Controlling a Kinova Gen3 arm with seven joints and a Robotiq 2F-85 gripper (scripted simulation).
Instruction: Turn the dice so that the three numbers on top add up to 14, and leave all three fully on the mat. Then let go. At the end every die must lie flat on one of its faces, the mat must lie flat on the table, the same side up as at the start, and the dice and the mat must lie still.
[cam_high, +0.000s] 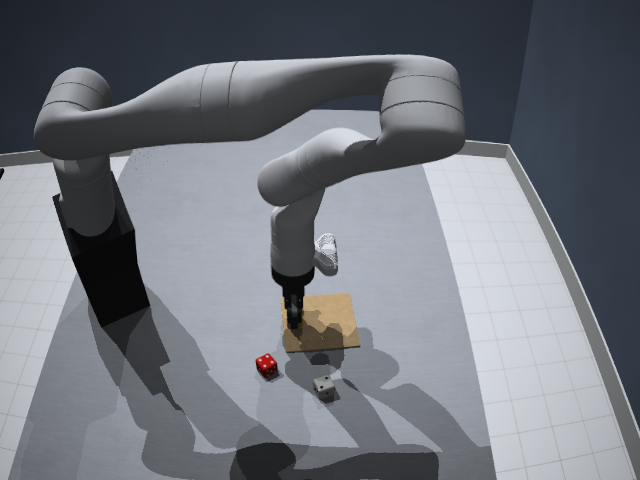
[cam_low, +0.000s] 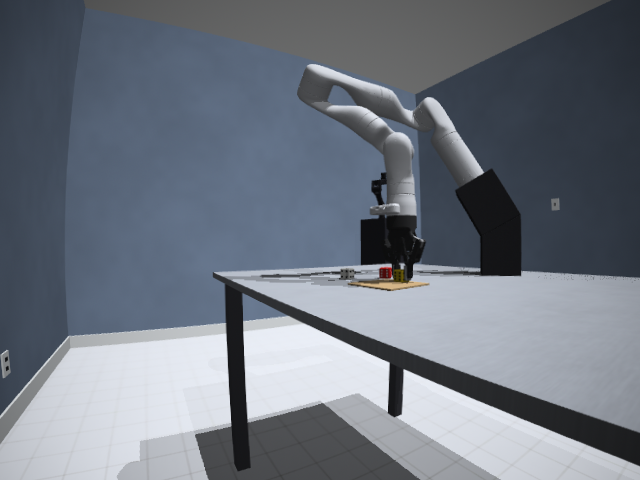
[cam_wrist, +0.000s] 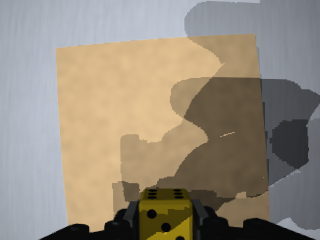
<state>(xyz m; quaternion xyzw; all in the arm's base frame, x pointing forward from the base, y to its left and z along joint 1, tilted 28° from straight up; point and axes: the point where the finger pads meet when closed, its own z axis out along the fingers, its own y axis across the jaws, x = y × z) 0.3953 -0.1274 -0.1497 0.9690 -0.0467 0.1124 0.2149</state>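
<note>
Now: hand 10 mm above the yellow die. Round my hand: tan mat: 50 mm ahead, 20 mm below, 10 mm to the right; red die: 110 mm to the right, 70 mm behind, 10 mm below; white die: 170 mm to the right, 20 mm ahead, 10 mm below.
</note>
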